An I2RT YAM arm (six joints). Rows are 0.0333 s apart.
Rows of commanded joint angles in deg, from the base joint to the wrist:
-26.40 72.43 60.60 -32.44 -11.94 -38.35
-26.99 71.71 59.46 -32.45 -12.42 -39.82
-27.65 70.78 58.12 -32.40 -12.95 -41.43
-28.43 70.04 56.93 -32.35 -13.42 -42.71
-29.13 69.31 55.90 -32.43 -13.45 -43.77
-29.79 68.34 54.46 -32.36 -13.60 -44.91
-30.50 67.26 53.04 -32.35 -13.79 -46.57
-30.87 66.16 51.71 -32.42 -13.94 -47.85
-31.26 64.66 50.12 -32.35 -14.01 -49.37
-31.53 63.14 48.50 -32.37 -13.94 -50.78
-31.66 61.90 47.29 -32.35 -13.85 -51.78
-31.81 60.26 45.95 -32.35 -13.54 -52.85
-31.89 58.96 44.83 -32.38 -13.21 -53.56
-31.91 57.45 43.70 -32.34 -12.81 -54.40
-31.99 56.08 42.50 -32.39 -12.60 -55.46
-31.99 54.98 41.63 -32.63 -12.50 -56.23
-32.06 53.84 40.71 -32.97 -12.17 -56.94
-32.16 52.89 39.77 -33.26 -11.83 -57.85
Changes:
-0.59 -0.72 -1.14 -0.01 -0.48 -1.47
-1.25 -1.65 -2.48 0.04 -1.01 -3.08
-2.03 -2.39 -3.67 0.09 -1.48 -4.36
-2.73 -3.12 -4.70 0.01 -1.51 -5.42
-3.39 -4.09 -6.14 0.08 -1.66 -6.56
-4.10 -5.17 -7.56 0.09 -1.85 -8.22
-4.47 -6.27 -8.89 0.02 -2.00 -9.50
-4.86 -7.77 -10.48 0.09 -2.07 -11.02
-5.13 -9.29 -12.10 0.07 -2.00 -12.43
-5.26 -10.53 -13.31 0.09 -1.91 -13.43
-5.41 -12.17 -14.65 0.09 -1.60 -14.50
-5.49 -13.47 -15.77 0.06 -1.27 -15.21
-5.51 -14.98 -16.90 0.10 -0.87 -16.05
-5.59 -16.35 -18.10 0.05 -0.66 -17.11
-5.59 -17.45 -18.97 -0.19 -0.56 -17.88
-5.66 -18.59 -19.89 -0.53 -0.23 -18.59
-5.76 -19.54 -20.83 -0.82 0.11 -19.50

